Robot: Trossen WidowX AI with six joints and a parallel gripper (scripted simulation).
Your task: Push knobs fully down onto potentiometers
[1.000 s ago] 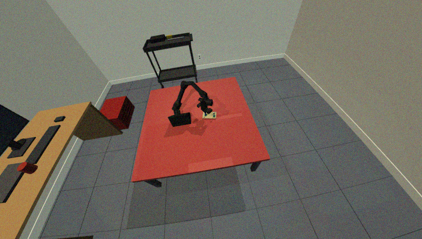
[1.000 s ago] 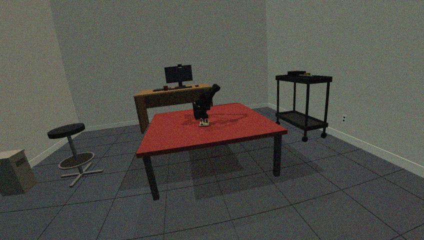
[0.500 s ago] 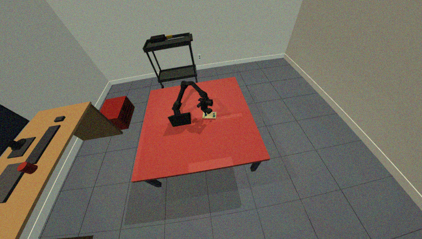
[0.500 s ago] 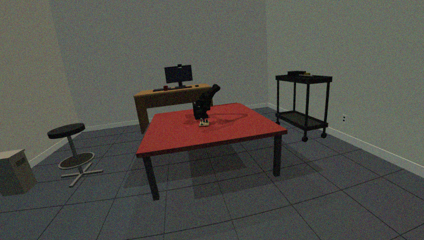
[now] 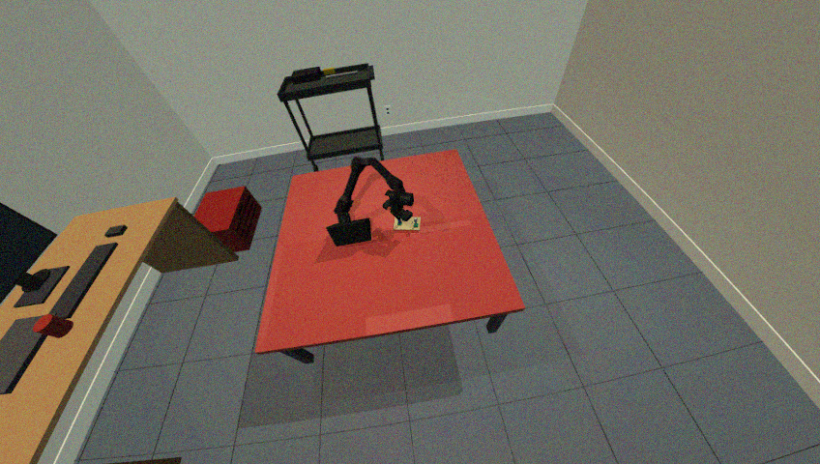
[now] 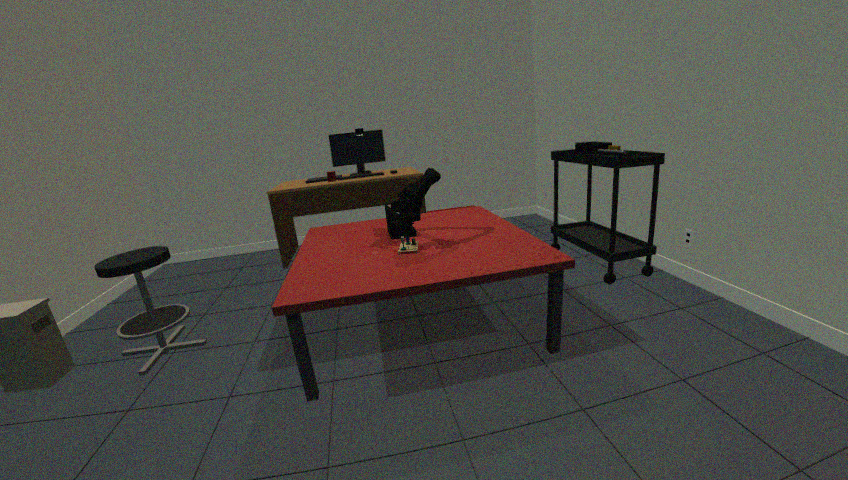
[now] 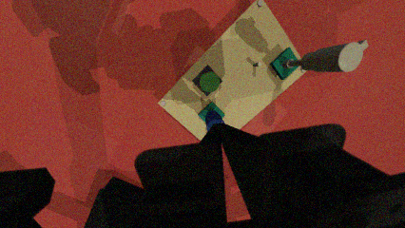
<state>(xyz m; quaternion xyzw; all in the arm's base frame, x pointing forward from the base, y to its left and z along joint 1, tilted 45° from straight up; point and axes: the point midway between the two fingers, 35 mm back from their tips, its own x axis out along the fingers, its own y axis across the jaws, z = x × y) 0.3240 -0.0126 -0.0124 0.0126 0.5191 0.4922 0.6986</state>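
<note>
My gripper tip is now 10 mm above the blue knob. From my gripper tip the other things lie so: grey knob 100 mm ahead, 30 mm to the right, 10 mm above.
</note>
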